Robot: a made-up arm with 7 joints.
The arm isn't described. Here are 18 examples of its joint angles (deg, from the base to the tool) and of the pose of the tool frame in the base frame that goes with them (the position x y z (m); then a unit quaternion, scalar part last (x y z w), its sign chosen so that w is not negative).
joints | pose
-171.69 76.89 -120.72 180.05 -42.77 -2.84 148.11 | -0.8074 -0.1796 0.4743 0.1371 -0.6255 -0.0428 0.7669
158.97 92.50 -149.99 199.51 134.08 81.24 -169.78 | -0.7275 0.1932 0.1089 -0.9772 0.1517 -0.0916 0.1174
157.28 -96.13 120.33 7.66 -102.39 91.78 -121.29 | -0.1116 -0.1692 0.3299 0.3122 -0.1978 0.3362 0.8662
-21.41 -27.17 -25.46 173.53 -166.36 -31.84 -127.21 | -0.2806 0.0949 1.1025 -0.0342 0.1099 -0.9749 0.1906
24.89 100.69 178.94 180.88 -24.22 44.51 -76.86 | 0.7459 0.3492 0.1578 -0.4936 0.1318 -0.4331 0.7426
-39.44 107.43 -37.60 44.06 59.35 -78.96 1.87 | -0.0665 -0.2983 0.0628 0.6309 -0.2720 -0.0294 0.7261
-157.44 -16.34 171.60 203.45 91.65 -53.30 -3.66 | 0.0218 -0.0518 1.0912 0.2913 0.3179 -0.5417 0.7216
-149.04 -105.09 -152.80 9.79 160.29 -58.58 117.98 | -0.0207 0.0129 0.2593 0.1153 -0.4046 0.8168 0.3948
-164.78 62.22 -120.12 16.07 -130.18 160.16 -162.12 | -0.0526 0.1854 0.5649 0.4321 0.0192 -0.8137 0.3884
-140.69 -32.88 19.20 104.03 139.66 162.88 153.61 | 0.1571 -0.0646 1.0254 -0.2375 0.8474 0.2621 0.3960
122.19 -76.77 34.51 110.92 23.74 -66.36 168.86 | 0.1826 -0.5713 0.7857 0.4275 -0.2817 0.8523 0.1068
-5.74 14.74 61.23 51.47 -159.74 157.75 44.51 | 0.3131 0.3059 0.5931 0.2185 -0.1514 0.6145 0.7428
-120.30 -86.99 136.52 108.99 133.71 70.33 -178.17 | 0.5640 0.4317 0.0678 -0.3020 -0.8138 -0.4687 0.1638
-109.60 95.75 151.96 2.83 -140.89 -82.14 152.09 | -0.0216 -0.0498 0.4521 -0.5449 -0.6183 0.0856 0.5598
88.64 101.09 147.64 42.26 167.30 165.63 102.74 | -0.1777 0.3013 0.6324 -0.8740 0.0467 -0.1572 0.4574
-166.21 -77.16 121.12 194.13 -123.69 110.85 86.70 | 0.6407 0.2911 0.6843 -0.2203 -0.2731 0.7826 0.5142
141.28 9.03 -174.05 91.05 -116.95 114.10 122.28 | 0.2585 -0.2436 0.9406 -0.1344 -0.5543 0.5323 0.6256
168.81 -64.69 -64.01 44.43 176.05 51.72 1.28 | 0.1051 0.3773 0.5914 -0.1023 0.4983 0.8296 0.2301
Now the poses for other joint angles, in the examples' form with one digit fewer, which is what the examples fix.
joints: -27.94 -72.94 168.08 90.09 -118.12 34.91 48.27
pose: -0.475 0.364 0.032 -0.282 0.845 0.445 0.090
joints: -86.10 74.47 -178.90 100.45 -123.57 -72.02 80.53
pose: -0.049 -0.374 0.853 0.331 -0.517 -0.704 0.357
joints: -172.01 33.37 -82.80 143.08 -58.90 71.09 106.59
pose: -0.456 0.198 1.022 -0.560 -0.017 -0.492 0.666
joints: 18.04 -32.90 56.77 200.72 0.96 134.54 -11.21
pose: -0.396 -0.215 0.948 -0.432 -0.591 -0.658 0.175
